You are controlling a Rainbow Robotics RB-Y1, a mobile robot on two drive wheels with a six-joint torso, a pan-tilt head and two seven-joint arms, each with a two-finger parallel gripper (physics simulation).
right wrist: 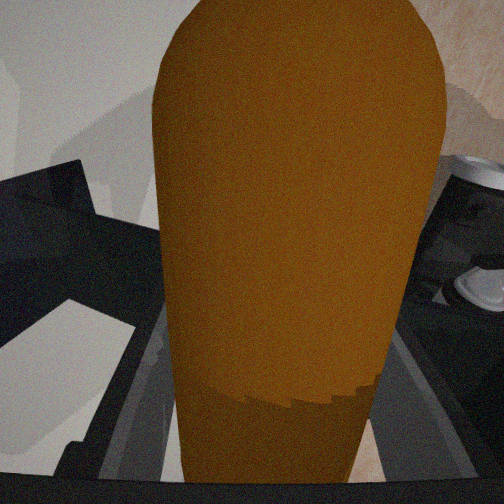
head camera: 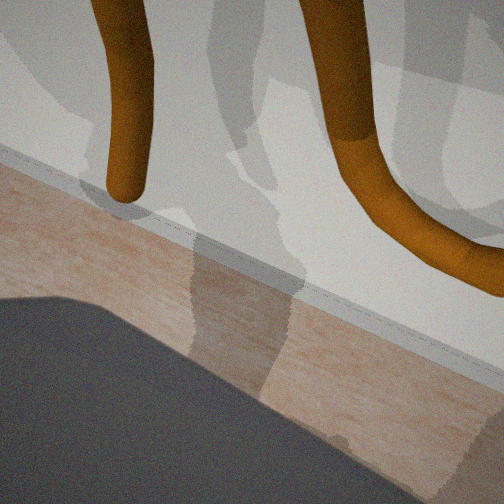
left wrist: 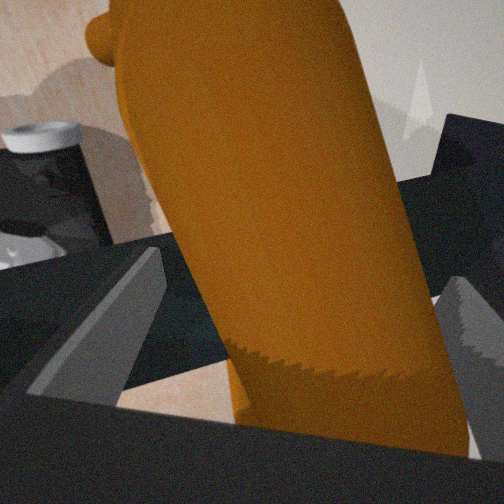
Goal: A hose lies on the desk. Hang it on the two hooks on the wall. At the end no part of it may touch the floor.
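Observation:
The orange hose [head camera: 127,100] hangs in front of the white wall in the head view. Its left end hangs straight down, and its tip [head camera: 125,192] ends just above the baseboard. A second stretch [head camera: 380,185] comes down and curves off to the right edge. The hooks and both grippers are out of the head view. In the left wrist view, my left gripper [left wrist: 305,270] is open, and the hose [left wrist: 280,200] passes between its spread fingers. In the right wrist view, my right gripper [right wrist: 280,360] is shut on the hose [right wrist: 295,200].
The dark grey desk [head camera: 125,415] fills the lower left of the head view. Wooden floor [head camera: 375,380] lies between it and the grey baseboard [head camera: 260,270]. A dark part of the robot with a white cap [left wrist: 42,137] shows at the left of the left wrist view.

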